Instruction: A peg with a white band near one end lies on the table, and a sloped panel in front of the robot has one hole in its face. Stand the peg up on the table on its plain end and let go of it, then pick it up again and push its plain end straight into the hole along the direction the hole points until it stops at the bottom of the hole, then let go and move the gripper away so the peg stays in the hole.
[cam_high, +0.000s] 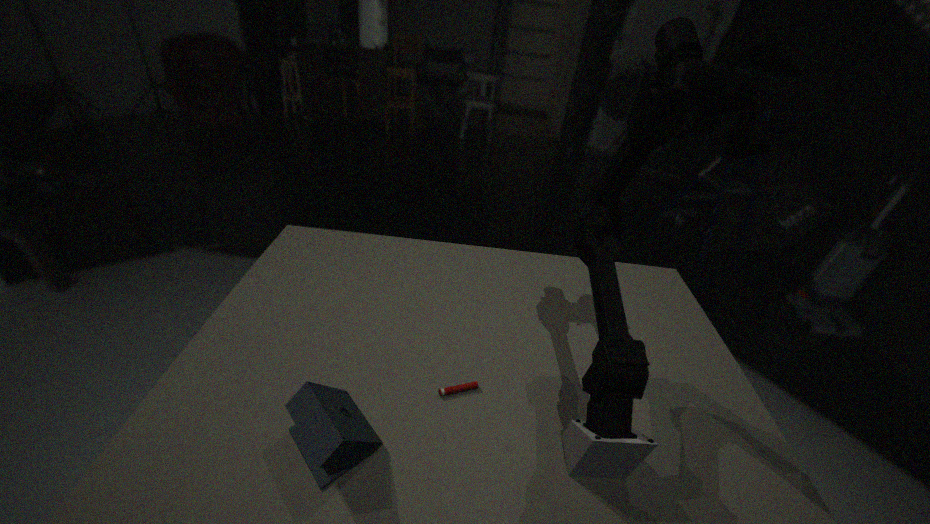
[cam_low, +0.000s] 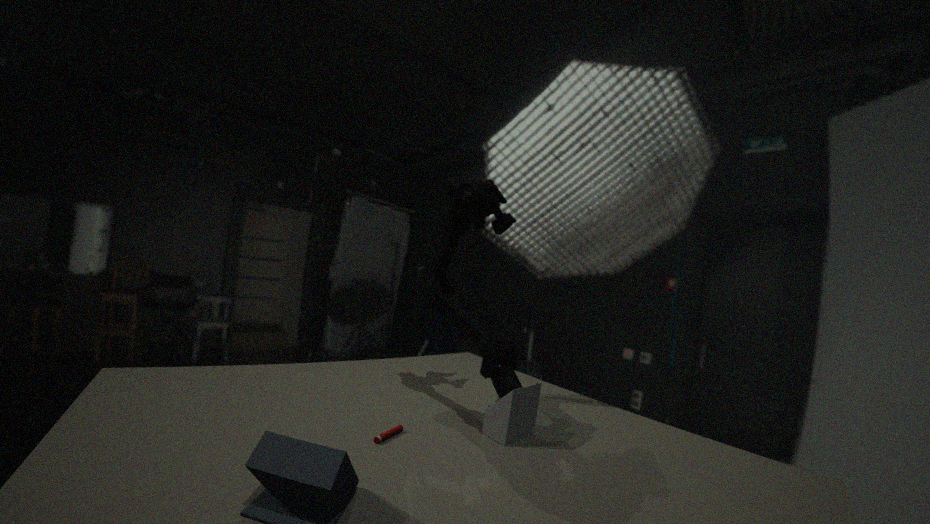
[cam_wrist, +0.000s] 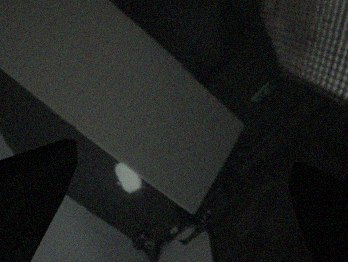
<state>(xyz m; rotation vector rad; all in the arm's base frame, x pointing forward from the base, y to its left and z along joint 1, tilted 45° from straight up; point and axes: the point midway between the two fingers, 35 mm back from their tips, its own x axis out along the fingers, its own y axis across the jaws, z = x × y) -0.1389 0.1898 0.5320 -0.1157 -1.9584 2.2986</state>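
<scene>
The peg lies 590 mm below my gripper tip, 480 mm ahead of it and 90 mm to the left of it. From my gripper tip the other things lie so: sloped panel 690 mm ahead, 550 mm below, 190 mm to the left.
</scene>
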